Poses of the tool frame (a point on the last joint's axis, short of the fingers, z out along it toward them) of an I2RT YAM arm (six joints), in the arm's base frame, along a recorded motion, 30 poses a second.
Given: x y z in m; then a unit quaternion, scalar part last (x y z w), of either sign.
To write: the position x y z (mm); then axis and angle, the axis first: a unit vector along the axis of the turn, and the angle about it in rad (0 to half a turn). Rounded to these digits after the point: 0 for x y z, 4 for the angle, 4 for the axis.
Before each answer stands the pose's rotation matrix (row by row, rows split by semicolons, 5 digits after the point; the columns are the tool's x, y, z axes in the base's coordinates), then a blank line. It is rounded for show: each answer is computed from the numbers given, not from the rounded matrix.
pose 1, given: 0.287, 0.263, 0.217, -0.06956, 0.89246, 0.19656, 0.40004
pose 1, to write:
-0.67026 -0.28143 0.68670; 0.03310 0.91305 0.40650; -0.74139 0.29519 -0.60266

287, 263, 217, -0.0759, 0.9738, 0.2145, 2.3185
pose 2, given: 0.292, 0.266, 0.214, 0.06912, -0.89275, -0.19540, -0.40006
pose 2, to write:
-0.67035 -0.27975 0.68729; 0.03293 0.91408 0.40419; -0.74131 0.29358 -0.60355

292, 266, 214, -0.0754, 0.9741, 0.2132, 2.3184
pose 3, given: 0.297, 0.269, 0.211, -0.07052, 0.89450, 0.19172, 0.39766
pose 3, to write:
-0.67378 -0.27864 0.68438; 0.02632 0.91654 0.39908; -0.73846 0.28690 -0.61022

297, 269, 211, -0.0769, 0.9749, 0.2090, 2.3237
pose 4, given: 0.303, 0.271, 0.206, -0.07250, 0.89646, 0.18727, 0.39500
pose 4, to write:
-0.67743 -0.27793 0.68105; 0.01796 0.91935 0.39304; -0.73536 0.27849 -0.61781

303, 271, 206, -0.0789, 0.9758, 0.2038, 2.3295
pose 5, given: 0.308, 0.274, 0.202, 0.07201, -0.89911, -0.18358, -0.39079
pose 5, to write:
-0.68420 -0.27297 0.67629; 0.01399 0.92223 0.38640; -0.72916 0.27383 -0.62716

308, 274, 202, -0.0782, 0.9768, 0.1994, 2.3386
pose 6, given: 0.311, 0.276, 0.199, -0.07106, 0.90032, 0.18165, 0.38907
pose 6, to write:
-0.68715 -0.26930 0.67476; 0.01340 0.92391 0.38238; -0.72639 0.27179 -0.63125

311, 276, 199, -0.0771, 0.9773, 0.1972, 2.3423
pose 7, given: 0.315, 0.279, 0.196, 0.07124, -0.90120, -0.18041, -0.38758
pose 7, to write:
-0.68941 -0.26825 0.67287; 0.01144 0.92475 0.38039; -0.72428 0.26995 -0.63447

315, 279, 196, -0.0773, 0.9776, 0.1957, 2.3456
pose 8, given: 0.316, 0.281, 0.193, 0.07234, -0.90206, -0.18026, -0.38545
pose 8, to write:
-0.69239 -0.26947 0.66931; 0.00845 0.92455 0.38097; -0.72147 0.26944 -0.63787

316, 281, 193, -0.0784, 0.9776, 0.1954, 2.3502
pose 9, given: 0.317, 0.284, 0.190, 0.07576, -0.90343, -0.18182, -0.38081
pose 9, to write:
-0.69849 -0.27537 0.66052; 0.00159 0.92240 0.38622; -0.71562 0.27082 -0.64385

317, 284, 190, -0.0819, 0.9770, 0.1966, 2.3602
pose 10, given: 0.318, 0.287, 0.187, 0.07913, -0.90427, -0.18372, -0.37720
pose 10, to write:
-0.70292 -0.28171 0.65311; -0.00451 0.91997 0.39196; -0.71126 0.27257 -0.64793

318, 287, 187, -0.0854, 0.9764, 0.1984, 2.3680
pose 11, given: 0.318, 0.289, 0.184, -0.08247, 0.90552, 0.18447, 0.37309
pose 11, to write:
-0.70800 -0.28701 0.64526; -0.01171 0.91834 0.39562; -0.70611 0.27255 -0.65355

318, 289, 184, -0.0889, 0.9760, 0.1988, 2.3769
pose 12, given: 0.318, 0.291, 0.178, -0.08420, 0.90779, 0.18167, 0.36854
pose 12, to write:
-0.71418 -0.28678 0.63852; -0.01897 0.91981 0.39190; -0.69971 0.26777 -0.66235

318, 291, 178, -0.0906, 0.9765, 0.1954, 2.3867
